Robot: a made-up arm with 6 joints. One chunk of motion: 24 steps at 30 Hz.
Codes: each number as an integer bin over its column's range. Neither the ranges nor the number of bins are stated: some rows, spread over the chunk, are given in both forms.
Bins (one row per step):
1: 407 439 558 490 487 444
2: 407 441 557 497 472 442
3: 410 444 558 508 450 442
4: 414 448 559 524 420 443
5: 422 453 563 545 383 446
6: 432 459 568 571 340 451
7: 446 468 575 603 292 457
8: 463 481 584 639 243 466
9: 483 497 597 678 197 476
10: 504 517 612 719 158 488
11: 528 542 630 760 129 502
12: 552 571 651 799 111 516
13: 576 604 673 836 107 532
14: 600 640 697 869 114 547
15: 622 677 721 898 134 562
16: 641 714 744 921 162 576
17: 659 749 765 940 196 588
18: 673 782 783 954 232 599
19: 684 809 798 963 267 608
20: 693 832 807 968 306 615
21: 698 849 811 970 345 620
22: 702 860 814 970 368 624
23: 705 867 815 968 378 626
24: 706 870 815 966 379 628
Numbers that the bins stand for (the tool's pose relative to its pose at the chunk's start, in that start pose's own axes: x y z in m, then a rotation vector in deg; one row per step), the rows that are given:
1: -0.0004 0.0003 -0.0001 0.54 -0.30 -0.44
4: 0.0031 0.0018 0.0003 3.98 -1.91 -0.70
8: 0.0271 0.0070 0.0088 15.60 -6.16 5.08
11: 0.0590 0.0168 0.0244 27.84 -8.90 14.13
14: 0.0943 0.0325 0.0472 38.86 -9.26 25.43
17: 0.1232 0.0500 0.0704 46.04 -7.29 35.74
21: 0.1424 0.0660 0.0860 49.07 -3.71 43.78
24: 0.1463 0.0693 0.0874 48.66 -2.89 45.79
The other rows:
2: -0.0004 0.0006 -0.0004 1.25 -0.66 -0.95
3: 0.0011 0.0011 -0.0001 2.36 -1.19 -0.95
5: 0.0070 0.0026 0.0016 6.10 -2.80 0.06
6: 0.0119 0.0035 0.0033 8.73 -3.83 1.31
7: 0.0188 0.0050 0.0057 11.96 -4.98 2.82
9: 0.0369 0.0096 0.0132 19.55 -7.27 7.60
10: 0.0472 0.0128 0.0183 23.69 -8.20 10.61
12: 0.0708 0.0215 0.0316 31.78 -9.33 17.65
13: 0.0825 0.0267 0.0390 35.52 -9.43 21.67
15: 0.1051 0.0384 0.0554 41.79 -8.78 29.20
16: 0.1144 0.0444 0.0632 44.11 -8.11 32.72
18: 0.1301 0.0552 0.0765 47.45 -6.43 38.50
19: 0.1355 0.0596 0.0816 48.36 -5.59 40.76
20: 0.1399 0.0633 0.0847 48.87 -4.65 42.52
22: 0.1443 0.0677 0.0870 49.07 -3.16 44.78
23: 0.1458 0.0689 0.0874 48.87 -2.92 45.28

